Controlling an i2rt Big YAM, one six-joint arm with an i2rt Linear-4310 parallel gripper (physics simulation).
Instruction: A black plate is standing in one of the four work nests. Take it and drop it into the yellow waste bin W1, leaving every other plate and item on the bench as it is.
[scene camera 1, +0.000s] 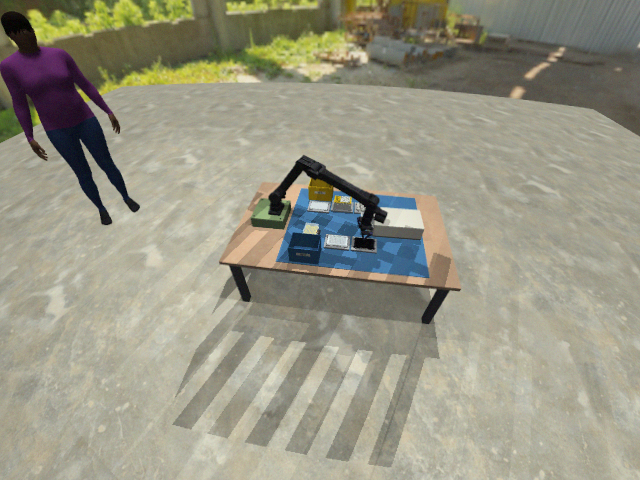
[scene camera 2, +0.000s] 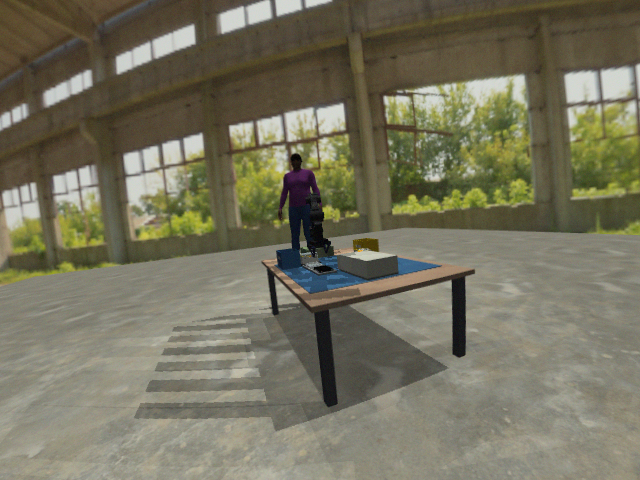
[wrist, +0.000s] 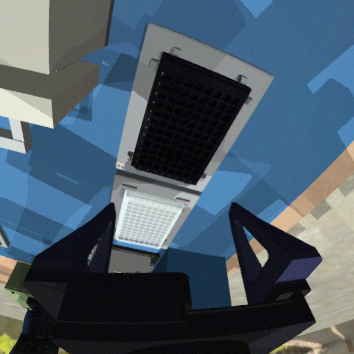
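Pixels of known places: gripper, between the fingertips: (scene camera 1: 361, 233) (scene camera 2: 320, 255) (wrist: 173, 207); arm's base, origin of its link: (scene camera 1: 276, 209) (scene camera 2: 317, 247).
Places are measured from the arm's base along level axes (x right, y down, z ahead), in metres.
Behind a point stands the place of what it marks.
A black plate (scene camera 1: 363, 242) {x 0.163, y 0.051, z 0.624 m} (scene camera 2: 324, 269) {x 0.172, y 0.051, z 0.690 m} (wrist: 190, 120) {x 0.166, y 0.062, z 0.643 m} with a grid of wells lies flat in a grey nest (wrist: 210, 57) {x 0.158, y 0.065, z 0.704 m}, the one farthest from the arm's base in the front row. My gripper (scene camera 1: 365, 234) {x 0.165, y -0.024, z 0.605 m} (scene camera 2: 319, 251) {x 0.165, y -0.024, z 0.605 m} (wrist: 173, 207) {x 0.165, y -0.024, z 0.605 m} is open and empty. It hangs above the black plate's nest, pointing down; in the wrist view the plate lies beyond the fingertips. The yellow waste bin (scene camera 1: 314, 194) {x -0.260, y 0.023, z 0.218 m} (scene camera 2: 366, 243) {x -0.293, y -0.022, z 0.348 m} stands at the back left of the mat in the first scene view. It does not show in the wrist view.
A white plate (scene camera 1: 337, 241) {x 0.179, y 0.055, z 0.459 m} (wrist: 150, 218) {x 0.173, y 0.055, z 0.476 m} sits in the adjoining nest. A blue bin (scene camera 1: 304, 249) {x 0.374, y -0.041, z 0.291 m} (scene camera 2: 287, 258) {x 0.331, y 0.003, z 0.368 m} (wrist: 200, 275) {x 0.311, y 0.027, z 0.367 m} stands beyond it. A large pale box (scene camera 1: 398, 231) {x 0.056, y 0.015, z 0.842 m} (scene camera 2: 368, 264) {x 0.034, y -0.005, z 1.001 m} (wrist: 25, 35) {x 0.055, y -0.025, z 0.695 m} stands close beside the arm. Another white plate (scene camera 1: 318, 206) {x -0.161, y 0.057, z 0.268 m} and a yellow-and-white item (scene camera 1: 342, 199) {x -0.203, y 0.000, z 0.440 m} are near the yellow bin.
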